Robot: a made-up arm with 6 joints.
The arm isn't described. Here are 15 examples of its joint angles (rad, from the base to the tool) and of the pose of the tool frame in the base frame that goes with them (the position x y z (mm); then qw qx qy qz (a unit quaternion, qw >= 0)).
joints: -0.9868 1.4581 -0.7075 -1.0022 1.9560 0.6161
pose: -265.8 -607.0 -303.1 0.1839 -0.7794 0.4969 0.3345
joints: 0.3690 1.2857 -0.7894 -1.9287 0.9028 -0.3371
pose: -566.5 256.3 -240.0 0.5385 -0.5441 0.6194 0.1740
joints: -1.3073 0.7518 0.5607 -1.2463 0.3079 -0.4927
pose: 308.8 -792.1 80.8 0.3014 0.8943 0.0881 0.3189
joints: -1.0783 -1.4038 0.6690 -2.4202 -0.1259 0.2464
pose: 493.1 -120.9 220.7 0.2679 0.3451 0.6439 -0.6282
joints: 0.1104 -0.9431 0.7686 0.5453 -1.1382 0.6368
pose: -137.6 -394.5 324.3 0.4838 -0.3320 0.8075 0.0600
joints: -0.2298 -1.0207 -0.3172 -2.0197 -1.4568 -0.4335
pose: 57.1 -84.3 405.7 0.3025 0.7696 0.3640 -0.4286
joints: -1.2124 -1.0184 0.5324 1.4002 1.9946 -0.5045
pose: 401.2 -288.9 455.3 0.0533 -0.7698 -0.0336 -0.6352
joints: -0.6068 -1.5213 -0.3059 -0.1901 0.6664 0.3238
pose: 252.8 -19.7 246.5 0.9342 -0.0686 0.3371 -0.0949
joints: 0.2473 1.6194 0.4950 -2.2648 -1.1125 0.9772
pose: -633.2 -127.4 -383.4 0.6510 0.0502 0.3439 0.6748
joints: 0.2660 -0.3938 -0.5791 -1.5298 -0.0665 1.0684
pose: -236.6 93.5 398.2 0.4394 0.8111 0.1184 -0.3675
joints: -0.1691 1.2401 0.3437 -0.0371 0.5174 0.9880
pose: -527.3 -361.3 -208.2 0.8523 0.2007 -0.4431 0.1923
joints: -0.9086 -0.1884 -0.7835 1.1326 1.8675 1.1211
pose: -179.5 -291.9 329.1 0.8575 -0.1960 -0.2693 0.3921
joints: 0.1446 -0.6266 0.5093 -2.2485 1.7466 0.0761
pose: -269.5 -362.4 413.4 0.2057 0.2822 -0.3515 -0.8686
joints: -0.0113 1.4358 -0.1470 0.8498 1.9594 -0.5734
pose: -584.9 -90.6 -390.4 0.3052 0.2624 0.7749 -0.4873
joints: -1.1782 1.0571 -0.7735 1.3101 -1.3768 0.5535
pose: -138.9 -648.5 -175.8 0.8626 -0.0838 0.3882 -0.3133
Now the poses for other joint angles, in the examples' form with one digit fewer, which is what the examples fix.
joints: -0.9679 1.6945 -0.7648 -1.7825 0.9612 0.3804
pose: -189 -527 -372 0.362 -0.926 0.070 0.081
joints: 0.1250 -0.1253 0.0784 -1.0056 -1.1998 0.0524
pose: -458 -66 335 0.655 0.574 0.479 -0.106
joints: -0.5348 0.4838 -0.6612 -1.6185 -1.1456 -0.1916
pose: -443 -318 195 0.440 0.879 0.122 0.140
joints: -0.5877 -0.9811 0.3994 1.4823 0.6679 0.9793
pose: 142 -347 358 0.655 -0.428 0.211 0.586
